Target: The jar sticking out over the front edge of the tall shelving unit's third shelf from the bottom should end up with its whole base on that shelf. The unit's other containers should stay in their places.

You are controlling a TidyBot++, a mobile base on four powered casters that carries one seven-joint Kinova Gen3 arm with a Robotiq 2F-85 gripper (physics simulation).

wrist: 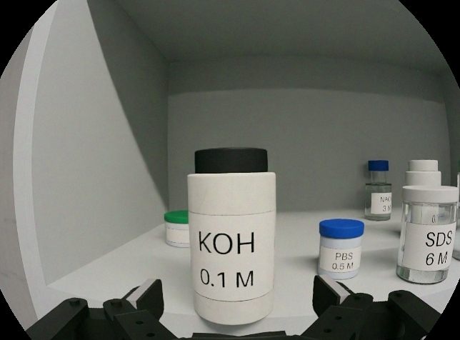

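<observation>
The white KOH 0.1 M jar with a black cap stands upright at the front edge of the shelf in the wrist view. Its base reaches below the line of the shelf's front edge, so part of it sticks out over the edge. My gripper is open and empty, with one finger to the left and one to the right of the jar's lower part, apart from it. The exact depth of the fingertips relative to the jar is hard to tell.
A green-lidded jar is partly hidden behind the KOH jar's left side. A blue-lidded PBS jar and an SDS jar stand to the right. A blue-capped bottle and a white bottle stand farther back. The unit's side wall rises at the left.
</observation>
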